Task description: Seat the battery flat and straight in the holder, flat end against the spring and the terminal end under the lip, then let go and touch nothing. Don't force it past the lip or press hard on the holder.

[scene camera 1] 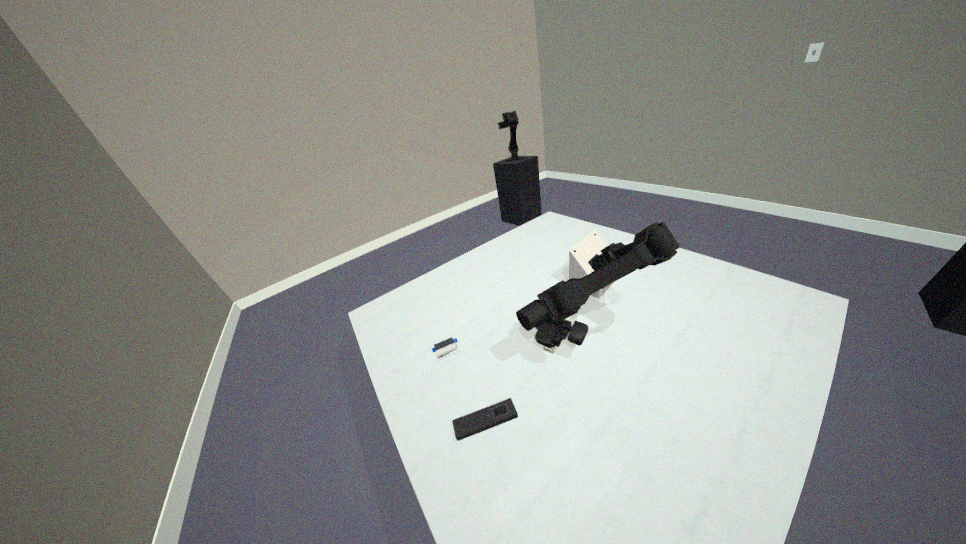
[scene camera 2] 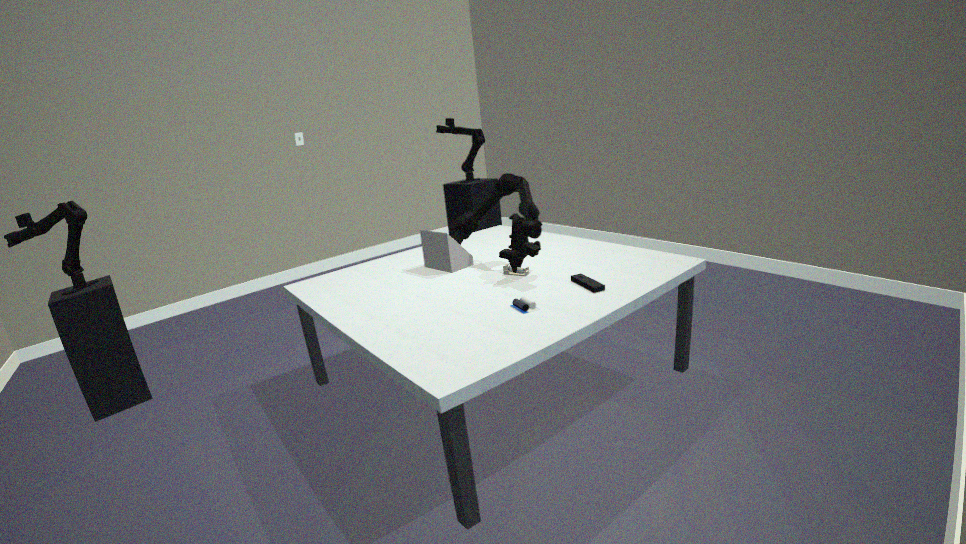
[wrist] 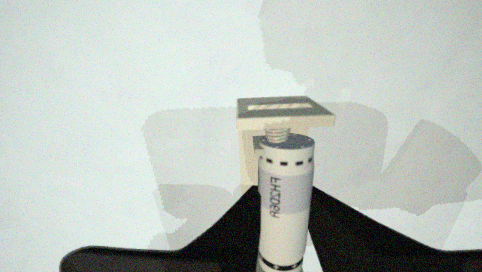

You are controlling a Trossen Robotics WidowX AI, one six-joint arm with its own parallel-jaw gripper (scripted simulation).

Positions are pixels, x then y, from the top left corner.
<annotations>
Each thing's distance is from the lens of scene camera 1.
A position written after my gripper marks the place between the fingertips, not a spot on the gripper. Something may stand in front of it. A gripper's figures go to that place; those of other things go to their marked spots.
my gripper (scene camera 1: 553, 338): 84 cm
flat black bar (scene camera 1: 496, 414): 71 cm
</annotations>
